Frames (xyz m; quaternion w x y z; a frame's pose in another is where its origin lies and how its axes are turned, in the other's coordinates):
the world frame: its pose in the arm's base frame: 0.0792 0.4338 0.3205 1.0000 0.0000 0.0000 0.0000
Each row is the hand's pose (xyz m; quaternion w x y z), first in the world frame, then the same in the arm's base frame.
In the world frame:
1: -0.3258 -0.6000 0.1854 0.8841 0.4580 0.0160 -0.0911
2: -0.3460 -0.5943 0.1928 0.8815 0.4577 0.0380 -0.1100
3: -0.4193 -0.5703 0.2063 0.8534 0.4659 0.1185 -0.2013
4: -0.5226 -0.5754 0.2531 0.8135 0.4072 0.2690 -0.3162
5: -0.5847 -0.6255 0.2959 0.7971 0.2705 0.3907 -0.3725
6: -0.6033 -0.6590 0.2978 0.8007 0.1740 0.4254 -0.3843
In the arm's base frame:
1: -0.2466 -0.1662 0.5059 0.8841 0.4580 0.0160 -0.0911
2: -0.2668 -0.1605 0.5133 0.8815 0.4577 0.0380 -0.1100
3: -0.3401 -0.1365 0.5268 0.8534 0.4659 0.1185 -0.2013
4: -0.4434 -0.1416 0.5736 0.8135 0.4072 0.2690 -0.3162
5: -0.5055 -0.1917 0.6164 0.7971 0.2705 0.3907 -0.3725
6: -0.5241 -0.2252 0.6183 0.8007 0.1740 0.4254 -0.3843

